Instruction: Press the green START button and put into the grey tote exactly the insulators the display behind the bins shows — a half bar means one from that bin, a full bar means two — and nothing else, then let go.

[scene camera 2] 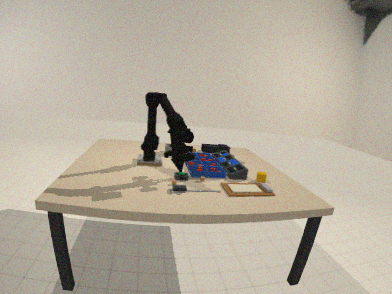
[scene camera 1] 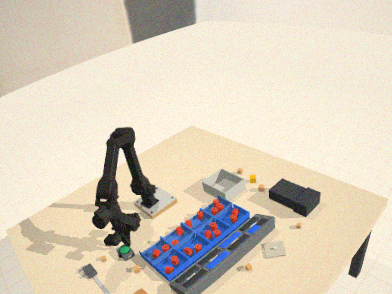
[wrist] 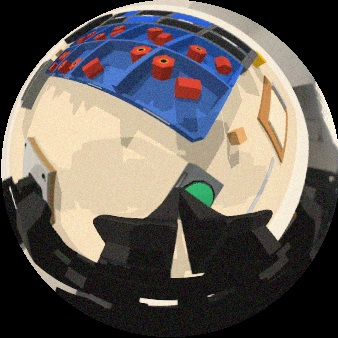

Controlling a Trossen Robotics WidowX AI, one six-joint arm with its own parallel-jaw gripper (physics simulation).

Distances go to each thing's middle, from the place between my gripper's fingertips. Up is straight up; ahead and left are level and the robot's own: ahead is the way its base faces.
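There is a grey tote (scene camera 1: 223, 183) that I see 60 mm ahead of my hand and 510 mm to the left of it. A black box (scene camera 1: 302, 200) is here too, 380 mm ahead of my hand and 600 mm to the left of it. Going by their middles, the grey tote is the nearest to my hand of the things named here.
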